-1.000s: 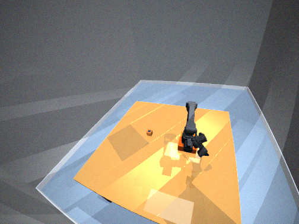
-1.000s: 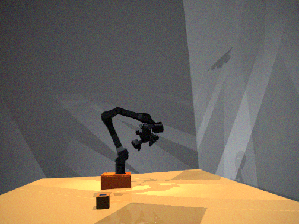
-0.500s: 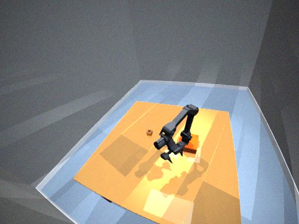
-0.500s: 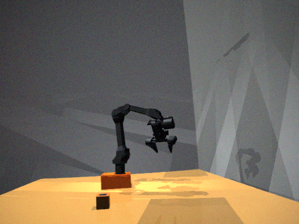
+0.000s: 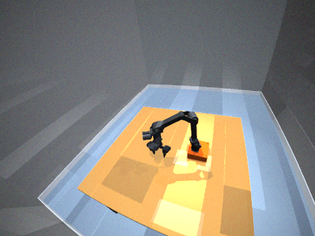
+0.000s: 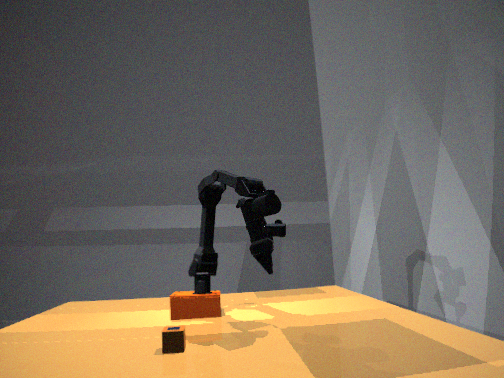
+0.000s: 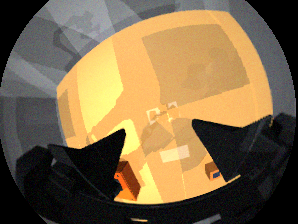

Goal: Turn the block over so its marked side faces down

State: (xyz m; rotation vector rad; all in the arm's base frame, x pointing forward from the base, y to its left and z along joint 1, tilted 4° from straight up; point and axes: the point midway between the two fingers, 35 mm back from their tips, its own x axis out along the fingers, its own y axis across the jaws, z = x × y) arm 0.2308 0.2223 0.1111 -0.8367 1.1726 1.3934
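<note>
The orange-brown block is 25 cm to the right of my gripper tip, 17 cm ahead of it and 12 cm below it.
</note>
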